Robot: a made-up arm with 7 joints.
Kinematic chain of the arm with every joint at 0, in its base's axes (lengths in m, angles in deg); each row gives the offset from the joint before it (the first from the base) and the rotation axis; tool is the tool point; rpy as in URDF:
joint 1: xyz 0 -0.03 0.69 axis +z
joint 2: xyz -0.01 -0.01 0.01 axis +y
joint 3: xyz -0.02 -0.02 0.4 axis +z
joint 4: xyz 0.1 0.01 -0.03 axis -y
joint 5: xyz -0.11 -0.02 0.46 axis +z
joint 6: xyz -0.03 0.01 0 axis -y
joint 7: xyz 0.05 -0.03 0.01 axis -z
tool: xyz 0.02 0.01 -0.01 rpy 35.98 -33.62 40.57
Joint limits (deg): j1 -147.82..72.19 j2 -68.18..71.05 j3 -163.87..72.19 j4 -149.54..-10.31 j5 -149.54..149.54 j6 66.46..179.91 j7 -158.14..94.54
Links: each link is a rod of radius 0.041 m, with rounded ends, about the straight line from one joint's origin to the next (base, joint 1, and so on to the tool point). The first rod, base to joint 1, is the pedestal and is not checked.
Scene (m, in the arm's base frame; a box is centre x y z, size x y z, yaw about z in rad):
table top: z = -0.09
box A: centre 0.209 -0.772 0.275 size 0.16 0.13 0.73 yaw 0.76
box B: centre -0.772 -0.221 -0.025 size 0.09 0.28 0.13 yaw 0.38
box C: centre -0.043 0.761 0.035 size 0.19 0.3 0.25 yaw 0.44
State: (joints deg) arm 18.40 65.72 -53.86 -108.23 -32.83 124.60 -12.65
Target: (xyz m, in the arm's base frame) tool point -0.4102 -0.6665 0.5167
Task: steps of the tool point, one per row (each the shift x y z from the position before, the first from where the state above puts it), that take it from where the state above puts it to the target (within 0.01 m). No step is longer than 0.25 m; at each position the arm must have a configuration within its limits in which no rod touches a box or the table.
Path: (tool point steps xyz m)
1: -0.1789 -0.1029 -0.0397
2: -0.1864 -0.0230 -0.0319
3: -0.1653 0.0474 -0.0185
4: -0.0895 -0.1011 0.0139
5: -0.1242 -0.0724 0.0236
6: -0.1443 -0.0345 0.0296
7: -0.1491 0.0063 0.0309

